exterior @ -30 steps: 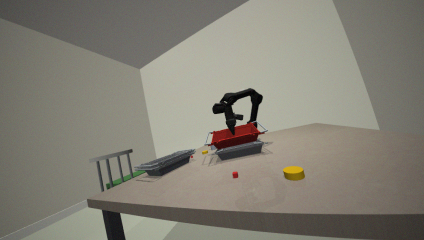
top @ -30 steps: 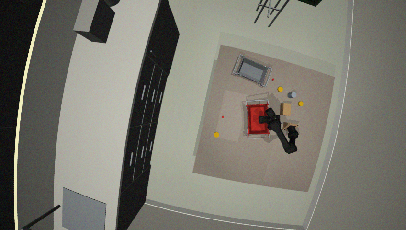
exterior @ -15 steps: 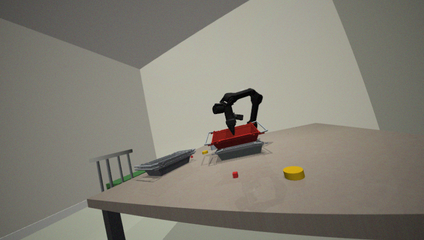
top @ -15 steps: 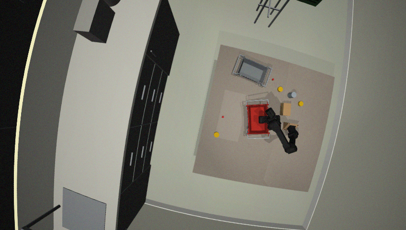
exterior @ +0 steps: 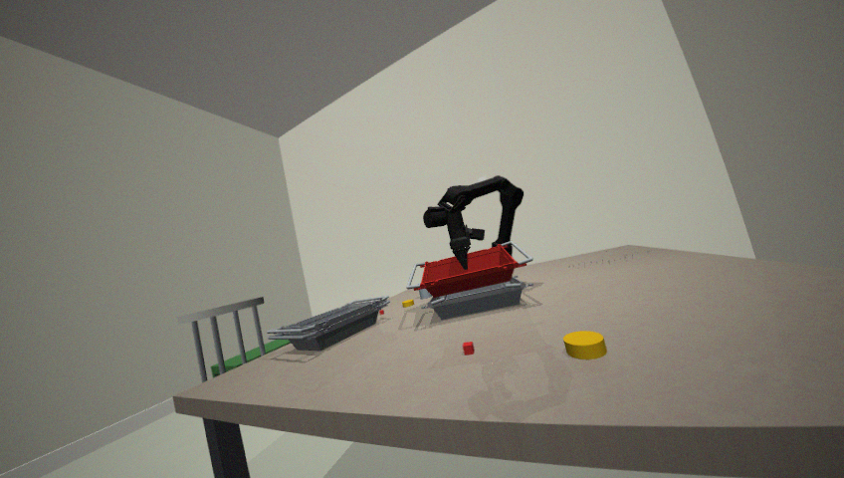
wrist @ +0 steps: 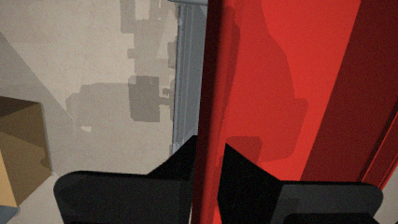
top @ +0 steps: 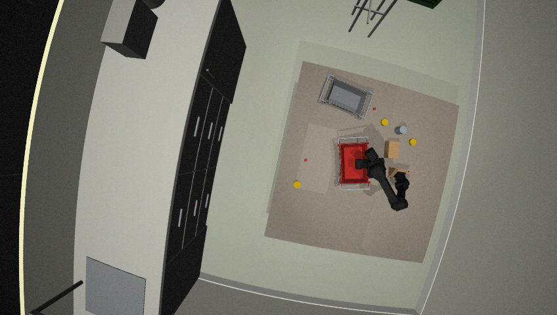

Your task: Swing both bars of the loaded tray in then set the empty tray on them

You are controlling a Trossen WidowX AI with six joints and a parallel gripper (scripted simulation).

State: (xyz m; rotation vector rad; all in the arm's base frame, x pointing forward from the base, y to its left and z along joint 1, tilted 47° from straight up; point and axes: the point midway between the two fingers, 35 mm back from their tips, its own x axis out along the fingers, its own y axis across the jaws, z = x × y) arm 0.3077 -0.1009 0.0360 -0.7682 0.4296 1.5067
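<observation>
My gripper tip is now 8 cm short of the red tray, 2 cm to the right of it and 1 cm below it. Also, from my gripper tip: red cube: 37 cm ahead, 5 cm to the left, 11 cm below; box: 23 cm behind, 12 cm to the right, 8 cm below.
</observation>
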